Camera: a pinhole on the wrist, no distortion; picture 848 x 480 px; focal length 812.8 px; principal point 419.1 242.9 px. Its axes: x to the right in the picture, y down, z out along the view. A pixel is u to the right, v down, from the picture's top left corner.
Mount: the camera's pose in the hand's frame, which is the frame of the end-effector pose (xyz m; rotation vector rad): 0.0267 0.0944 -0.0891 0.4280 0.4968 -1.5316
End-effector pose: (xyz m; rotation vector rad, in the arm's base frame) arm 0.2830 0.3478 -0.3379 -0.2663 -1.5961 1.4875
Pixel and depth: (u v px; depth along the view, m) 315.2 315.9 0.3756
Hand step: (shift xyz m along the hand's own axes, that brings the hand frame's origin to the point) 0.0758 -0.0744 0.2480
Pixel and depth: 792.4 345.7 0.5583
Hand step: 0.1127 -0.4290 0.2289
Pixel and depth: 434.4 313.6 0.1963
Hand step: 0.0512 -0.0178 0.0711
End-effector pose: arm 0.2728 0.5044 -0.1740 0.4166 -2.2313 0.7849
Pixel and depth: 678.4 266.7 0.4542
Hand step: 0.0540 -0.2785 0.2070
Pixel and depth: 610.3 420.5 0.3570
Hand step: 0.1164 -0.1737 0.1572
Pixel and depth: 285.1 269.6 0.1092
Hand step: 0.0349 0.0487 0.0114
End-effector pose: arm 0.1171 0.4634 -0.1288 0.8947 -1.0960 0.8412
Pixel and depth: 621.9 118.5 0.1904
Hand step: 0.0038 -0.0510 0.0439
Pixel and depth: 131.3 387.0 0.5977
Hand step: 0.1602 -0.0617 0.5200
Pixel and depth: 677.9 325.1 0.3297
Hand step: 0.0702 -0.1761 0.1249
